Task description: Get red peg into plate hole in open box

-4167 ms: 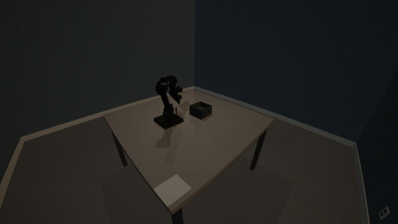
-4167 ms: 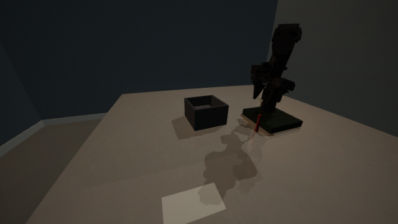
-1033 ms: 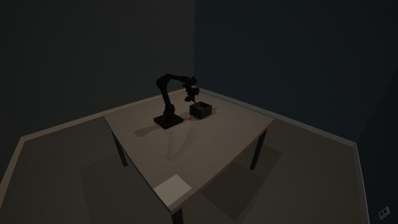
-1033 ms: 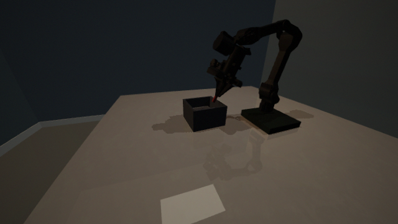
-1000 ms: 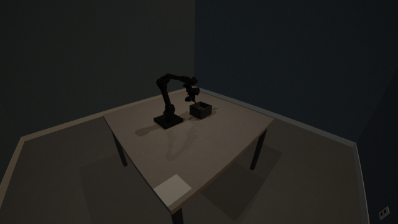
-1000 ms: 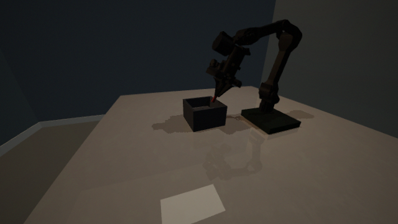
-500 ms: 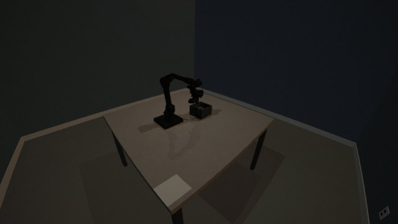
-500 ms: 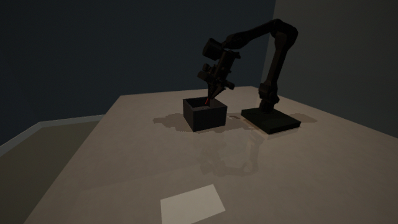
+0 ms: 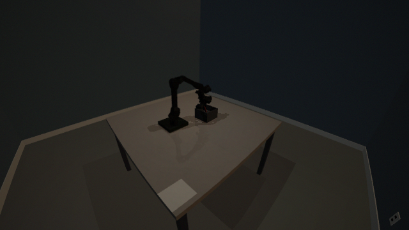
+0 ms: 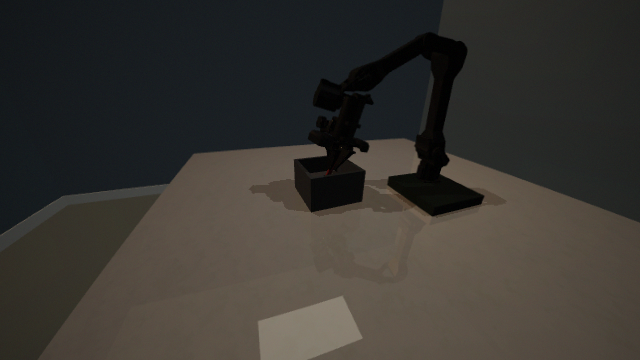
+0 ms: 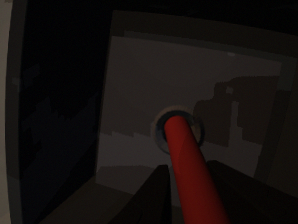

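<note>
The red peg is 1 cm above my gripper tip. From my gripper tip the other things lie so: grey plate: 4 cm below, 1 cm to the right, 1 cm ahead; then dark box: 6 cm below, 1 cm to the right, 1 cm ahead.
</note>
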